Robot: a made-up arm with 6 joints. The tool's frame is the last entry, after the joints. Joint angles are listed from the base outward.
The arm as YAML. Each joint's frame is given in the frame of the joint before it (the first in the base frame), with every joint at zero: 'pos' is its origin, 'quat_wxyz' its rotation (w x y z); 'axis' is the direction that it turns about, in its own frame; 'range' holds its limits. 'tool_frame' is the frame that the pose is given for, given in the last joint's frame.
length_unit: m
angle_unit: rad
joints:
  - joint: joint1
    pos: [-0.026, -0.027, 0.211]
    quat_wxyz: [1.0, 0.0, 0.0, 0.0]
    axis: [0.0, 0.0, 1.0]
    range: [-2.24, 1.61]
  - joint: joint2
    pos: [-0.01, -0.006, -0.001]
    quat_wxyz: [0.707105, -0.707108, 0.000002, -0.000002]
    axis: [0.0, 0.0, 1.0]
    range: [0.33, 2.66]
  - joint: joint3
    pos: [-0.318, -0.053, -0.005]
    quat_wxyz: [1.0, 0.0, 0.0, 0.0]
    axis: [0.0, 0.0, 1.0]
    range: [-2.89, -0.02]
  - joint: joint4
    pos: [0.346, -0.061, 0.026]
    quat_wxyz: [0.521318, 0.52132, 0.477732, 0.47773]
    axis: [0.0, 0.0, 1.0]
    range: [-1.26, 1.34]
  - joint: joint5
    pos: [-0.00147, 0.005, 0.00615]
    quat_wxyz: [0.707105, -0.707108, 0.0, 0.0]
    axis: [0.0, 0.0, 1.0]
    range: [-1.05, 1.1]
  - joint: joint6
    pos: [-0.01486, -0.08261, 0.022]
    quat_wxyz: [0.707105, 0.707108, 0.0, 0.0]
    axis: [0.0, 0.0, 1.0]
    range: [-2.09, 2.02]
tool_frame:
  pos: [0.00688, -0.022, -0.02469]
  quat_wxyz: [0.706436, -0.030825, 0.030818, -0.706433]
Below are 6 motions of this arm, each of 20 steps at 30 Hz.
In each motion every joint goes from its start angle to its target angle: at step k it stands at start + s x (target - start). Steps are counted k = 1, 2, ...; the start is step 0. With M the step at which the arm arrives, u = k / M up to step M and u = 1 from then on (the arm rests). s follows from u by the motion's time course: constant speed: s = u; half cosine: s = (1 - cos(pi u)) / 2; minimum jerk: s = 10 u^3 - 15 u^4 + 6 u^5.
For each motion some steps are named. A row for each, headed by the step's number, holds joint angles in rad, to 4 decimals.
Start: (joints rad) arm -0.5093 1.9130 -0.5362 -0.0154 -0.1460 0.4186
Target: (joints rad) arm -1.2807 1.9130 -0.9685 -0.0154 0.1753 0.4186
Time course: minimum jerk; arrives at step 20
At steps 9, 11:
9: -0.8232 1.9130 -0.7121 -0.0154 -0.0153 0.4186
11: -0.9668 1.9130 -0.7926 -0.0154 0.0446 0.4186

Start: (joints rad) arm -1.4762 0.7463 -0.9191 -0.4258 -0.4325 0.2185
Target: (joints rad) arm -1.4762 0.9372 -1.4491 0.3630 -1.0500 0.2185
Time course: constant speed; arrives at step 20
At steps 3, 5, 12, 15, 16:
3: -1.4762 0.7749 -0.9986 -0.3075 -0.5251 0.2185
5: -1.4762 0.7940 -1.0516 -0.2286 -0.5869 0.2185
12: -1.4762 0.8608 -1.2371 0.0475 -0.8030 0.2185
15: -1.4762 0.8895 -1.3166 0.1658 -0.8956 0.2185
16: -1.4762 0.8990 -1.3431 0.2052 -0.9265 0.2185

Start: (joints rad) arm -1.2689 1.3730 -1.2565 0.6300 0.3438 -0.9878
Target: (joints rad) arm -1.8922 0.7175 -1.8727 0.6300 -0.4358 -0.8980
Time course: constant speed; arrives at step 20
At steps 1, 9, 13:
1: -1.3001 1.3402 -1.2873 0.6300 0.3048 -0.9833
9: -1.5494 1.0780 -1.5338 0.6300 -0.0070 -0.9474
13: -1.6740 0.9469 -1.6570 0.6300 -0.1629 -0.9294

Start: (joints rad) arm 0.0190 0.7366 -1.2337 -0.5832 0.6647 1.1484
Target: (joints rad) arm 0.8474 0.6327 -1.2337 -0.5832 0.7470 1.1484
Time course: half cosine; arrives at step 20
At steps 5, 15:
5: 0.1403 0.7214 -1.2337 -0.5832 0.6768 1.1484
15: 0.7261 0.6479 -1.2337 -0.5832 0.7349 1.1484

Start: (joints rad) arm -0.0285 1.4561 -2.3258 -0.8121 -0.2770 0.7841
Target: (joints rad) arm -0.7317 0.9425 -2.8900 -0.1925 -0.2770 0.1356
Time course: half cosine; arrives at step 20
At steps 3, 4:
3: -0.0668 1.4281 -2.3565 -0.7783 -0.2770 0.7488
4: -0.0956 1.4071 -2.3797 -0.7529 -0.2770 0.7222

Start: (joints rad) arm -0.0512 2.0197 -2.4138 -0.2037 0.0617 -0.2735
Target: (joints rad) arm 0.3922 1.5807 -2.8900 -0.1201 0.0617 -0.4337
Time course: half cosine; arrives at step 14
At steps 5, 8, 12, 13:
5: 0.0743 1.8954 -2.5486 -0.1800 0.0617 -0.3188
8: 0.2198 1.7514 -2.7049 -0.1526 0.0617 -0.3714
12: 0.3702 1.6024 -2.8664 -0.1242 0.0617 -0.4258
13: 0.3866 1.5862 -2.8840 -0.1211 0.0617 -0.4317

